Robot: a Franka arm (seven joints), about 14 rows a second.
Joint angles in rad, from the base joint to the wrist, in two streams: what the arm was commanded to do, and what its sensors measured. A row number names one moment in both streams.
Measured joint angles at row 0:
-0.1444 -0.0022 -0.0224 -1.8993 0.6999 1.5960 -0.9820
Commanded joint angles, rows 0 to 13:
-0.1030 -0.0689 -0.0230 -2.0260 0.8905 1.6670 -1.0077
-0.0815 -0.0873 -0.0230 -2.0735 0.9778 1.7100 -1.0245
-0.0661 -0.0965 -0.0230 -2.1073 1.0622 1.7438 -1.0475
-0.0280 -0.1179 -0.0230 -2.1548 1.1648 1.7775 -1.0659
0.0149 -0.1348 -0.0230 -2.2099 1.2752 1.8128 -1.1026
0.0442 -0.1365 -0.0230 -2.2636 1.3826 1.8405 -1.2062
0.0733 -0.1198 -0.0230 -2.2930 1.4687 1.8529 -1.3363
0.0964 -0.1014 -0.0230 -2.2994 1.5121 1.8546 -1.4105
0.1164 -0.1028 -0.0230 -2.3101 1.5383 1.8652 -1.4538
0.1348 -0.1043 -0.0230 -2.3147 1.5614 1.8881 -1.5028
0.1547 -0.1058 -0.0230 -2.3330 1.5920 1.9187 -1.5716
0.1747 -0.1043 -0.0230 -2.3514 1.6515 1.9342 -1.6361
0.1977 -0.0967 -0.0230 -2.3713 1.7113 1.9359 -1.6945
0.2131 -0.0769 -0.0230 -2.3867 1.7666 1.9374 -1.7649
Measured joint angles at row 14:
0.1844 -0.0823 -0.0200 -2.3410 1.6764 1.9206 -1.6470
